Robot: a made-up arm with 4 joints. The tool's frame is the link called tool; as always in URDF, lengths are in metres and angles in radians.
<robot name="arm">
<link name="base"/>
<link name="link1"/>
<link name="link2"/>
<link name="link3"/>
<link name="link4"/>
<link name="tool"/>
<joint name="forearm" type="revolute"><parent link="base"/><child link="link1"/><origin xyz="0.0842 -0.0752 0.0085" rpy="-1.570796 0 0"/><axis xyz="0 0 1"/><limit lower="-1.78" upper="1.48"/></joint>
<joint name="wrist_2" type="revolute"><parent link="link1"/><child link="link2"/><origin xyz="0.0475 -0.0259 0.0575" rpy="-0.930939 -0.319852 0.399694"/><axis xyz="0 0 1"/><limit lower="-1.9" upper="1.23"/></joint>
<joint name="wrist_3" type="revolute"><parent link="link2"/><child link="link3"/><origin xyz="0.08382 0.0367 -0.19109" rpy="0.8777 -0.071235 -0.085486"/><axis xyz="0 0 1"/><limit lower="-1.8" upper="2.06"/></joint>
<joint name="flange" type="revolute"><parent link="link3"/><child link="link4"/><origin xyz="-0.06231 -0.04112 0.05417" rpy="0.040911 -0.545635 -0.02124"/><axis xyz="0 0 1"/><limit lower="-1.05" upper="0.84"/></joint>
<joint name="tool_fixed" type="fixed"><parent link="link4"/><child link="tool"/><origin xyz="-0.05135 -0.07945 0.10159" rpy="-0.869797 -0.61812 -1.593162"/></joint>
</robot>
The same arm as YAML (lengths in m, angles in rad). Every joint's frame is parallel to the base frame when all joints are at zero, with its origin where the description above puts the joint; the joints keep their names.
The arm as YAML. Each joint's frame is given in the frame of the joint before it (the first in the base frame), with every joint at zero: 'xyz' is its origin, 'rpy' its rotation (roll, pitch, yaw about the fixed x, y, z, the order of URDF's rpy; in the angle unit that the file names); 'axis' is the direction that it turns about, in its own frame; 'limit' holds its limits. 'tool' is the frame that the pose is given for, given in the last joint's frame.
units:
  length: m
  angle: rad
joints:
  - name: forearm
    type: revolute
    origin:
      xyz: [0.0842, -0.0752, 0.0085]
      rpy: [0.0, 0.0, 0.0]
    axis: [0.0, 1.0, 0.0]
    limit:
      lower: -1.78
      upper: 1.48
  - name: wrist_2
    type: revolute
    origin:
      xyz: [0.0475, 0.0575, 0.0259]
      rpy: [0.0, 0.0, 0.0]
    axis: [-0.485098, 0.566798, -0.665898]
    limit:
      lower: -1.9
      upper: 1.23
  - name: wrist_3
    type: revolute
    origin:
      xyz: [0.166, -0.1099, 0.0725]
      rpy: [0.0, 0.0, 0.0]
    axis: [-0.406211, 0.907024, 0.110903]
    limit:
      lower: -1.8
      upper: 2.06
  - name: flange
    type: revolute
    origin:
      xyz: [-0.0587, 0.0253, 0.0665]
      rpy: [0.0, 0.0, 0.0]
    axis: [-0.76917, 0.559378, 0.308988]
    limit:
      lower: -1.05
      upper: 0.84
tool:
  origin:
    xyz: [-0.0736, 0.016, 0.1166]
    rpy: [2.9106, -1.2073, 1.9766]

